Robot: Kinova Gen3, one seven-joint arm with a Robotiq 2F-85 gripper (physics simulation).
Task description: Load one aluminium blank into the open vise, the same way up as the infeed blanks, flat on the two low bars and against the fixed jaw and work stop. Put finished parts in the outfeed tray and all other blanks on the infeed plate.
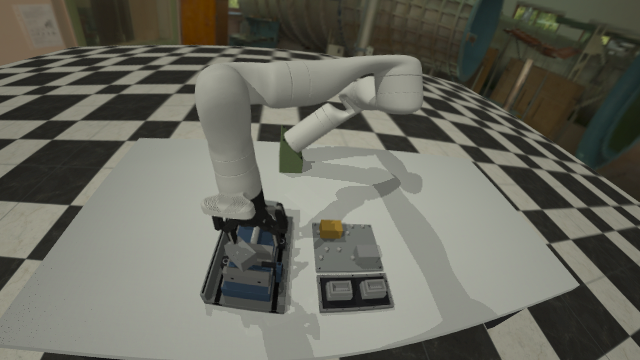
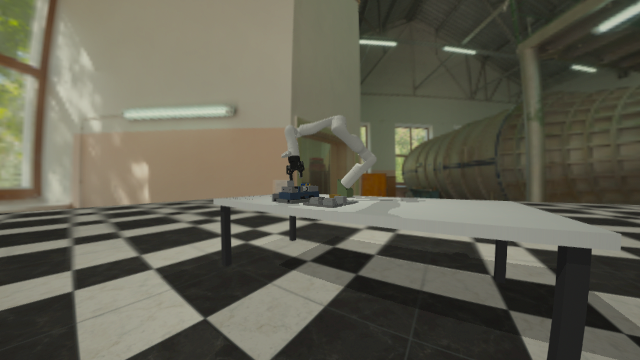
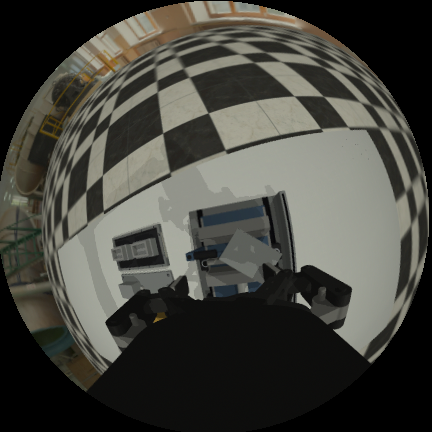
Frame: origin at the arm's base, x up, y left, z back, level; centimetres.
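Where they show: gripper, fingertip midpoint: [image 1: 255, 242] [image 2: 295, 179] [image 3: 224, 278]; arm's base at its link origin: [image 1: 291, 142] [image 2: 344, 184].
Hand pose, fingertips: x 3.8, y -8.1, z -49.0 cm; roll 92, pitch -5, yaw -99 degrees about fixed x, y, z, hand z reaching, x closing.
Each offset is from my fingertips to the top centre of the thing. "spot": to the spot under its first point. Level surfaces: height alone.
The blue vise @(dx -4.0, dy -1.5, dz +4.9 cm) [image 1: 246, 290] [image 3: 231, 217] [image 2: 293, 194] stands in a dark base at the table's front. A grey aluminium blank @(dx -0.7, dy -3.2, dz -1.6 cm) [image 1: 243, 256] [image 3: 246, 252] lies tilted and skewed across the vise opening, not flat. My gripper [image 1: 253, 231] [image 3: 224, 278] [image 2: 294, 172] is open and empty, low over the back of the vise, just behind the blank. The infeed plate @(dx -13.1, dy +24.8, dz +9.4 cm) [image 1: 331, 262] [image 3: 155, 277] to the right bears one grey blank @(dx -9.5, dy +29.3, dz +5.1 cm) [image 1: 368, 254] [image 3: 127, 288] and a yellow block @(dx -9.5, dy +20.2, dz +14.1 cm) [image 1: 331, 228]. The outfeed tray @(spot: dx -12.7, dy +15.3, dz -5.8 cm) [image 1: 319, 293] [image 3: 139, 233] holds two stepped finished parts @(spot: dx -11.2, dy +19.8, dz -5.5 cm) [image 1: 338, 289] @(spot: dx -11.2, dy +28.7, dz -5.7 cm) [image 1: 372, 288].
A green block [image 1: 290, 157] stands at the arm's foot behind the fixtures. The arm reaches over from the back in an arch. The white table @(dx -13.9 cm) [image 1: 133, 214] [image 2: 447, 214] stands on a checkered floor.
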